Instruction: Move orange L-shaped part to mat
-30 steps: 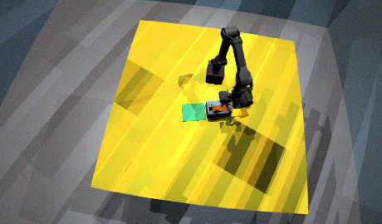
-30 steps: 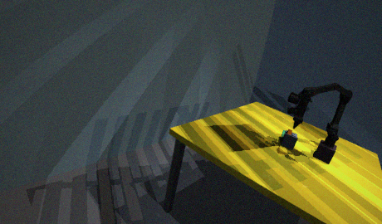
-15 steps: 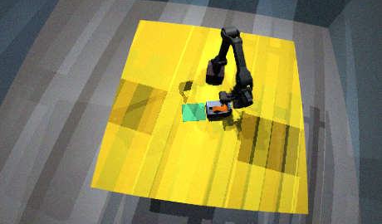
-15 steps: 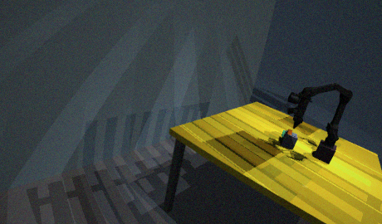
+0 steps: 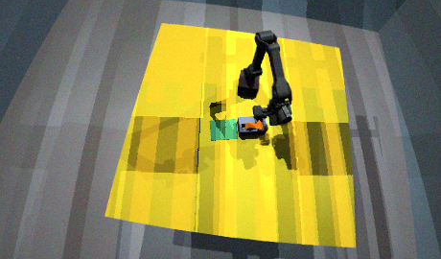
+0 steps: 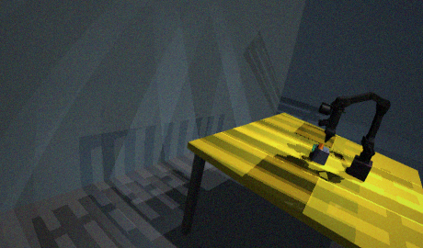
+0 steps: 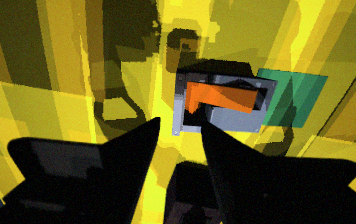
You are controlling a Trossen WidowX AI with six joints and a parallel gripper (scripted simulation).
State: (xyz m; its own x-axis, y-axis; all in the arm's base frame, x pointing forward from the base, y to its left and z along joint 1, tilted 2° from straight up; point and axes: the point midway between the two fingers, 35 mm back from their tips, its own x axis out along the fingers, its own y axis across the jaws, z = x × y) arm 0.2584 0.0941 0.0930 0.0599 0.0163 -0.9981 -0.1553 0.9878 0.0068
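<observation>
My gripper tip is 10 cm above the orange L-shaped part and 5 cm to the left of it. From my gripper tip the other things lie so: green mat: 22 cm to the right, 16 cm below, 3 cm ahead.
</observation>
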